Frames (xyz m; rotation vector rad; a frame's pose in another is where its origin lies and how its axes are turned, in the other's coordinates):
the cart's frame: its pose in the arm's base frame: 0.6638 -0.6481 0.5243 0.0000 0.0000 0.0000
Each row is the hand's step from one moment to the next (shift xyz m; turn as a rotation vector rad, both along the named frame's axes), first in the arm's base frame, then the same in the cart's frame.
Working: the arm's base frame: its pose in the cart's frame: -0.6638 0.6481 -0.5243 0.0000 0.0000 0.0000

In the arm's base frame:
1: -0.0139 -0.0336 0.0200 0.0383 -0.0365 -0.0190
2: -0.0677 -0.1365 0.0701 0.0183 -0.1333 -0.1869
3: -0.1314 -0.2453 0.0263 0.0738 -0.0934 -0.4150
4: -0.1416 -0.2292 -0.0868 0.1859 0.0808 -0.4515
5: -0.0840 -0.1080 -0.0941 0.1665 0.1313 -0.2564
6: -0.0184 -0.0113 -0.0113 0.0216 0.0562 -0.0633
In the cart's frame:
1: -0.0139 -0.0336 0.0200 0.0383 -0.0365 -0.0190
2: -0.0677 -0.1365 0.0701 0.0183 -0.1333 -0.1869
3: -0.1314 -0.2453 0.0263 0.0738 -0.0934 -0.4150
4: -0.1416 -0.2292 -0.0868 0.1859 0.0808 -0.4515
5: -0.0840 -0.1080 -0.0941 0.1665 0.1313 -0.2564
6: -0.0184 -0.0113 -0.0113 0.0216 0.0562 -0.0633

